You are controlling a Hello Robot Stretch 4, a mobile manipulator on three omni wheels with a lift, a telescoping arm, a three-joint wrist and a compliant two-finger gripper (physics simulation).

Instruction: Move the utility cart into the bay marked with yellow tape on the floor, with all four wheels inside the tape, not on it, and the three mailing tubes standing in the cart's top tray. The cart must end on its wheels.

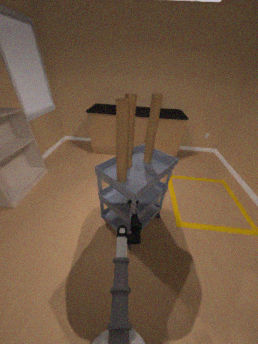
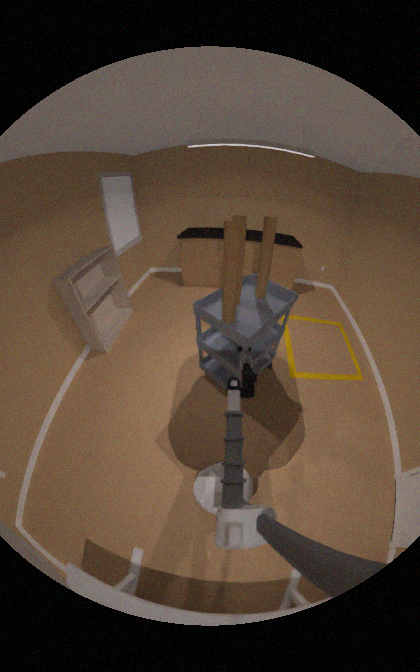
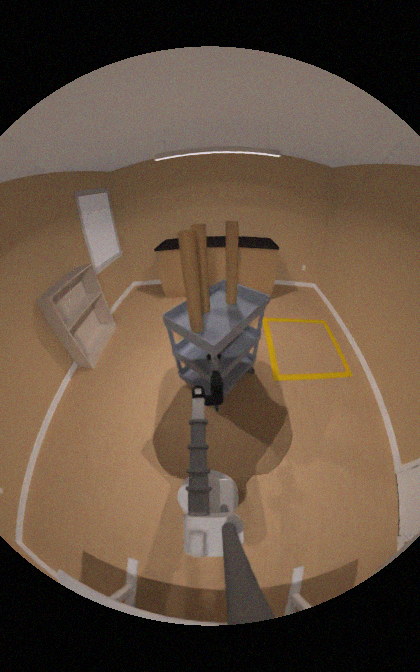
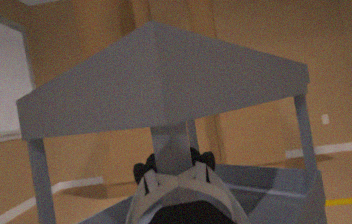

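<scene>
The blue-grey utility cart [image 1: 142, 175] [image 2: 260, 312] [image 3: 225, 320] [image 4: 160, 75] stands upright, one corner toward me. Three brown mailing tubes stand in its top tray: two close together at the left, including the front one [image 1: 122, 140] [image 3: 191, 280], and one farther right [image 1: 153, 125] [image 2: 266, 260] [image 3: 232, 260]. My gripper [image 1: 133, 202] [image 2: 244, 349] [image 3: 214, 357] [image 4: 173, 162] is shut on the near corner post, below the top tray's rim, one fingertip on each side. The yellow tape bay [image 1: 215, 228] [image 2: 327, 377] [image 3: 314, 376] lies to the right, with the cart outside it. Most wheels are hidden.
A cabinet [image 1: 105, 132] [image 2: 200, 260] with a black top stands behind the cart by the far wall. A pale shelf unit [image 2: 75, 310] [image 3: 57, 325] stands at the left, near a window [image 2: 121, 210] [image 3: 100, 230]. White skirting runs along the walls, including right of the bay.
</scene>
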